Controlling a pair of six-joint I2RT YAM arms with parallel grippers.
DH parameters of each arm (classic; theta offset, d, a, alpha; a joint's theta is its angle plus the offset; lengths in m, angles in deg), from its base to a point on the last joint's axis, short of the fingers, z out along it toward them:
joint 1: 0 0.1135 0.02 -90
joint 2: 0 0 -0.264 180
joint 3: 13.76 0 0.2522 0
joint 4: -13.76 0 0.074 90
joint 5: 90 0 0 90
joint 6: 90 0.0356 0 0
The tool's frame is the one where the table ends.
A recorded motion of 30 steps. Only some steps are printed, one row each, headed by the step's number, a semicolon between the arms.
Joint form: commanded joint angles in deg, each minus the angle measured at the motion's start. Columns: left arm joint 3, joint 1, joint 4, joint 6, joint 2, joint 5; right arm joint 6, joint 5, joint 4, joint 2, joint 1, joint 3.
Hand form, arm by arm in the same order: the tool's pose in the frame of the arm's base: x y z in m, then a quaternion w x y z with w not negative. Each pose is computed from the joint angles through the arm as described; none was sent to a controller.
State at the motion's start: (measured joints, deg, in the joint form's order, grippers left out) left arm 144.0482 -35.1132 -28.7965 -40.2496 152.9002 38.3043; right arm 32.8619 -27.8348 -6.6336 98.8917 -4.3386 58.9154
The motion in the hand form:
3: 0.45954 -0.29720 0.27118 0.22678 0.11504 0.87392 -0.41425; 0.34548 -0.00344 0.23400 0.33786 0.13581 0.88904 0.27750
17: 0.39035 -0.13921 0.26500 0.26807 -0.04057 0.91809 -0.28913; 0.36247 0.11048 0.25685 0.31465 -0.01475 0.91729 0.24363
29: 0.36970 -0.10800 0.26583 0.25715 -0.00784 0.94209 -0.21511; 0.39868 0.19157 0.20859 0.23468 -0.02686 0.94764 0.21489
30: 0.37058 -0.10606 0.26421 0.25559 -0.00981 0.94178 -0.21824; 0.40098 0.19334 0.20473 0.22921 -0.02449 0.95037 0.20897
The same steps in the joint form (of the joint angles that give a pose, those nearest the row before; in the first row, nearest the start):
3: -6.22 4.12 -9.74 9.71 -13.50 -7.61; -7.30 1.84 -6.76 -7.58 1.18 2.38
17: -58.17 17.08 1.42 9.60 -47.63 -19.37; -12.41 11.07 -15.72 -1.43 19.74 15.36
29: -61.64 20.22 -6.34 19.35 -52.18 -23.09; -7.66 16.30 -21.51 16.42 29.08 30.05
30: -61.84 20.58 -6.09 19.31 -52.05 -22.57; -7.50 16.78 -22.22 17.47 29.20 30.93

